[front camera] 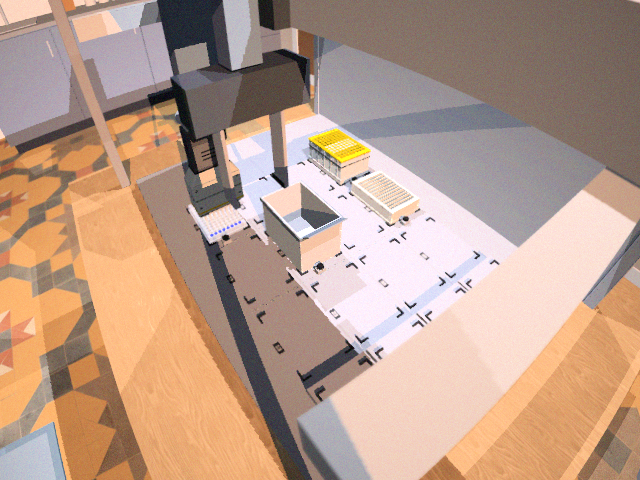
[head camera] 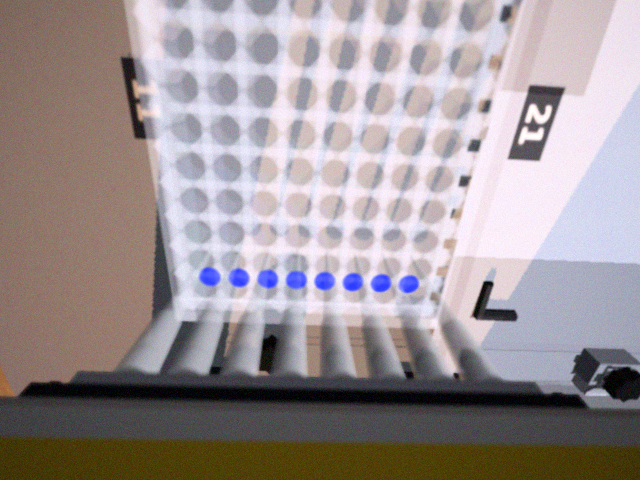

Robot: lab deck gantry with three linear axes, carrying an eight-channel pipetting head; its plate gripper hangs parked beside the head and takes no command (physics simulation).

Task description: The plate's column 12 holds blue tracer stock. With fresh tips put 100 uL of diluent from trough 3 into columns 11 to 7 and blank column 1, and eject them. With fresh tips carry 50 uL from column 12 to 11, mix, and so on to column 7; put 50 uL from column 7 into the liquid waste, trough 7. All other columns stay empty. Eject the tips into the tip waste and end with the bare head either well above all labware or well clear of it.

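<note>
The clear plate (front camera: 199, 223) (head camera: 312, 316) shows one column of blue wells (front camera: 225, 228) (head camera: 324, 281) near its front edge. No blue shows in its other visible wells. The pipetting head (front camera: 217, 194) (head camera: 310, 421) is low over the plate's rear part. Eight pale tips (head camera: 333, 346) reach down to the plate; their ends are faint and I cannot tell which column they meet. The parked plate gripper (front camera: 256, 192) is open, its two fingers apart and empty. The yellow tip rack (front camera: 354, 170) stands at the back. The white trough block (front camera: 372, 205) stands before it; its liquid levels cannot be made out.
The tall, open-topped tip waste bin (front camera: 320, 248) stands right of the plate, between it and the trough block. A dark clip (head camera: 604, 372) shows at the lower right of the head view. A thick pale beam (front camera: 444, 372) crosses the foreground, and a slim post (front camera: 93, 98) rises at the left.
</note>
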